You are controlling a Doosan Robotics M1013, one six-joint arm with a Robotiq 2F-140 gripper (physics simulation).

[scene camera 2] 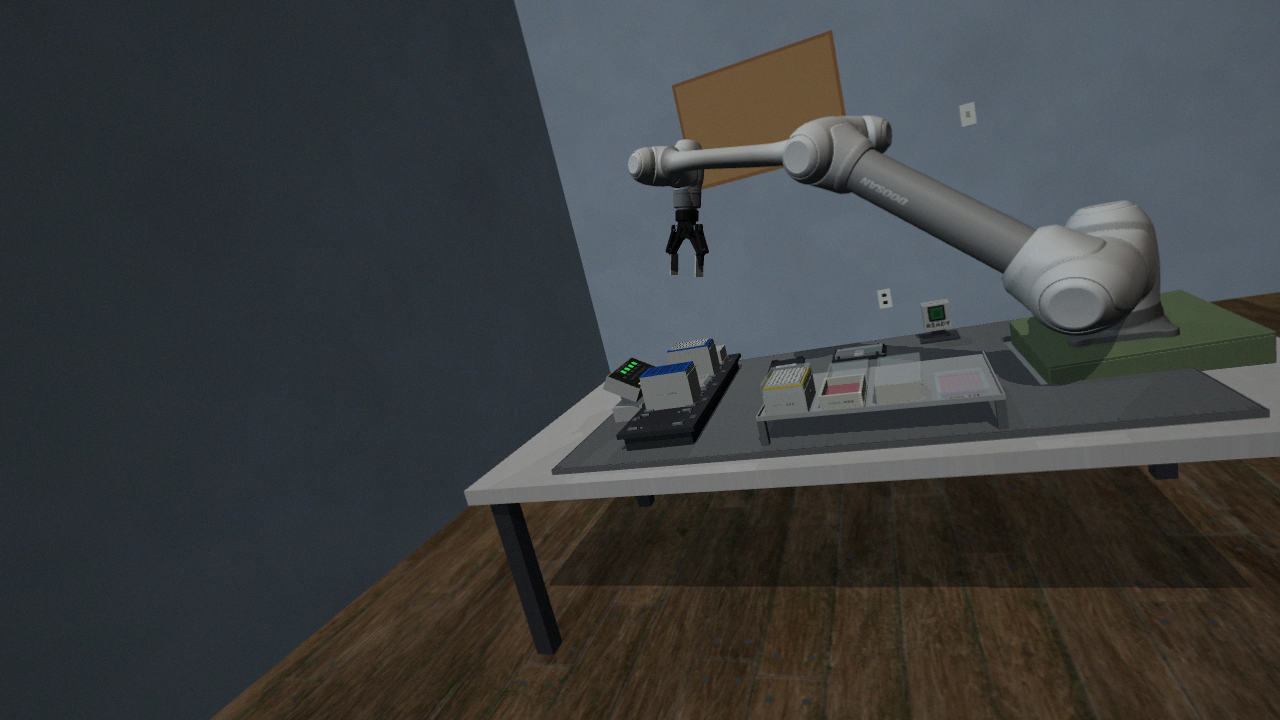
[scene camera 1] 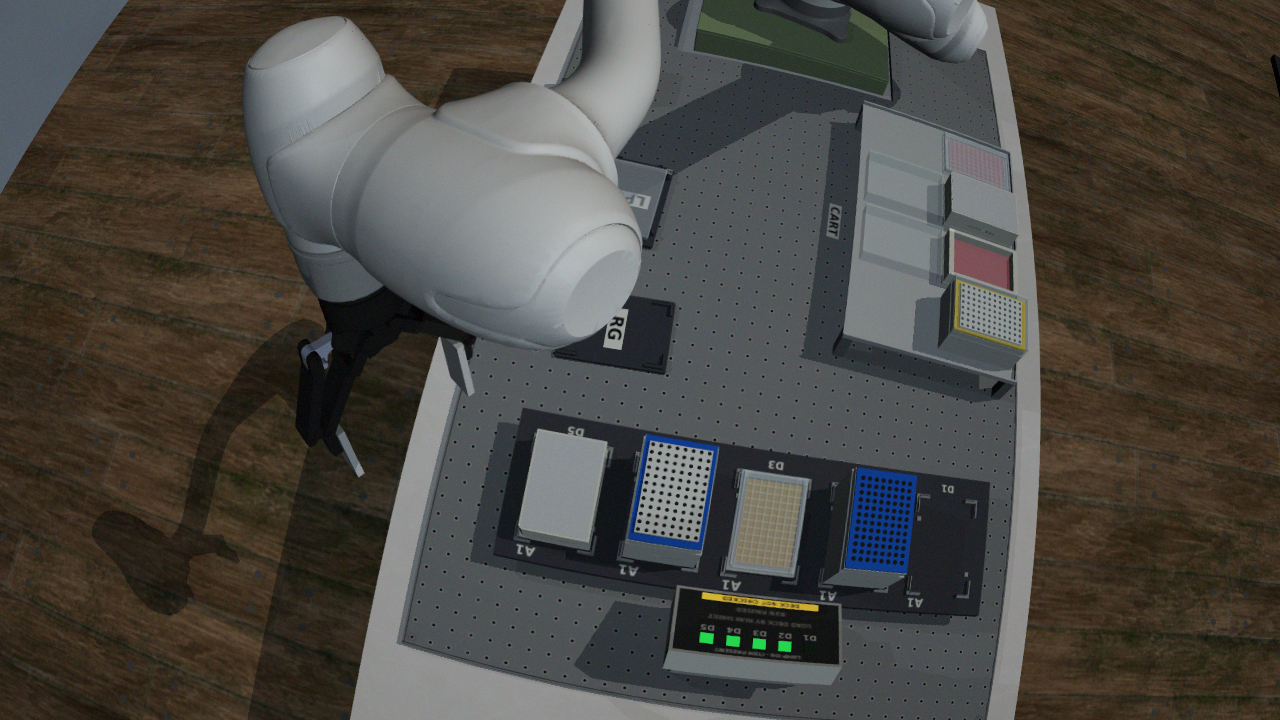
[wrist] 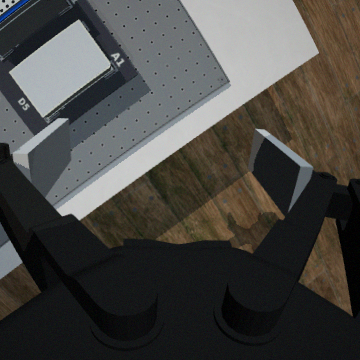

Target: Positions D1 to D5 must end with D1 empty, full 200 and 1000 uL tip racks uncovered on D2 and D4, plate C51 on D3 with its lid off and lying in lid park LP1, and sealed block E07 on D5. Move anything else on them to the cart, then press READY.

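My gripper is open and empty, high beyond the table edge near D5. D1 is empty. A solid blue-topped rack stands on D2. A clear-rimmed plate with beige wells sits on D3. A white-topped rack with blue rim stands on D4. A white block sits on D5. LP1 is partly hidden by my arm; a clear lid seems to lie in it. The READY button stands near the robot base. Item codes are unreadable.
The cart holds a yellow-rimmed rack, a red-filled reservoir, a whitish box, a pink plate and clear flat lids. The status panel shows green lamps D2 to D5. The RG pad lies mid-table.
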